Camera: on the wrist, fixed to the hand. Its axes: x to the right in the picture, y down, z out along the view.
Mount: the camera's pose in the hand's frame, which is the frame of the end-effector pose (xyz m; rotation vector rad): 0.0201 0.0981 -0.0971 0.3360 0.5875 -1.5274
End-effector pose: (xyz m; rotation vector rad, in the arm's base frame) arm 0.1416 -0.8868 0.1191 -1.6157 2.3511 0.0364
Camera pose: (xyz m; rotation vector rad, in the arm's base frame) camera 0.0235 -0.8863 0.1934 2.8182 -0.6393 1.1040
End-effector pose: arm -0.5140 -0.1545 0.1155 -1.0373 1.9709 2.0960
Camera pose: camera -0.5380 -0.2669 0.1945 -2.1406 0.8070 0.6319
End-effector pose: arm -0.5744 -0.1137 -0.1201 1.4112 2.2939 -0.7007
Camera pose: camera -0.4992 -0.0057 -0.0738 0.3233 -2.3283 0.7257
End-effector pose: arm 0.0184 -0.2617 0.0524 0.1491 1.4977 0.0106
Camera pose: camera -0.0682 -0.1535 0.0364 -0.8155 1.8353 -1.5232
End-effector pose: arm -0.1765 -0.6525 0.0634 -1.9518 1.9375 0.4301
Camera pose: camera -0.2775 -0.7143 0.1371 -2.7064 0.1752 -0.8656
